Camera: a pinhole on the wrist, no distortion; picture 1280 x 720 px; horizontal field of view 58.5 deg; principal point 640.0 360.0 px. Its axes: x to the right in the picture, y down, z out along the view. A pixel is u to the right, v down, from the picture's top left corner.
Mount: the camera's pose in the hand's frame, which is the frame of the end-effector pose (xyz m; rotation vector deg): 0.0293 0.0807 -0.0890 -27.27 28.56 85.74
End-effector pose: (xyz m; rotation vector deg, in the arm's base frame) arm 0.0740 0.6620 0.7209 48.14 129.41 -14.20
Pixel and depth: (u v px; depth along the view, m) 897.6 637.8 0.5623
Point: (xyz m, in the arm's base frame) 0.6143 0.8951 0.6005
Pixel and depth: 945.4 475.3 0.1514
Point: 0.1985 0.8225 0.7139
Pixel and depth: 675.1 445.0 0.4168
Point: 0.4166 0.8278 0.5594
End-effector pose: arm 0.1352 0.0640 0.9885 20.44 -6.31 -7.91
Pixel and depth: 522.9 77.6 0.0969
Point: 0.2047 0.1766 1.0343
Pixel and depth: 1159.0 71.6 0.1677
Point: 0.2371 0.2738 1.0819
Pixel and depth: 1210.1 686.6 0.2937
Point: 0.1233 0.3953 1.1770
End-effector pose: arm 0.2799 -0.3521 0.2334 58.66 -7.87 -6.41
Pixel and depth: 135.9 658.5 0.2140
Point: 0.2369 -0.3993 0.4154
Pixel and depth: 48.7 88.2 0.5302
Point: 0.3610 -0.7141 0.6413
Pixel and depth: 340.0 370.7 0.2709
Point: 0.2870 -0.4087 0.4789
